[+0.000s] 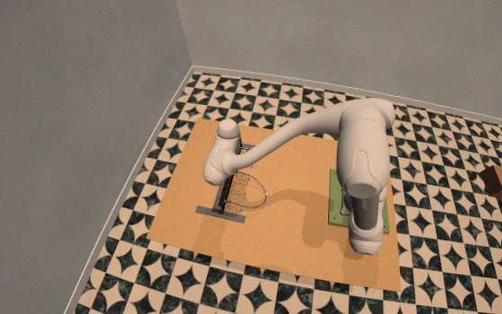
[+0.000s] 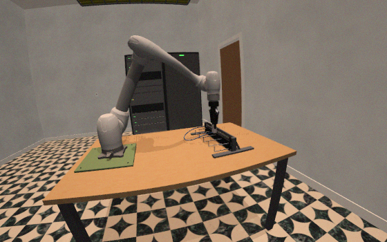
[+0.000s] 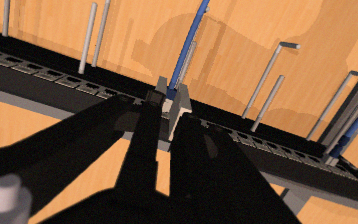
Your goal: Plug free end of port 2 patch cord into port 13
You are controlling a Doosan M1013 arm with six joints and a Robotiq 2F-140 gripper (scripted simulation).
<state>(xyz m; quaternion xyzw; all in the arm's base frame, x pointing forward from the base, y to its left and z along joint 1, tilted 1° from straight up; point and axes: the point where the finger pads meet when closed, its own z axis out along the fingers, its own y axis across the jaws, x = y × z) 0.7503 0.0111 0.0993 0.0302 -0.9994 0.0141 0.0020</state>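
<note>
Now: hand 30 mm above the cord end and 10 mm short of it.
</note>
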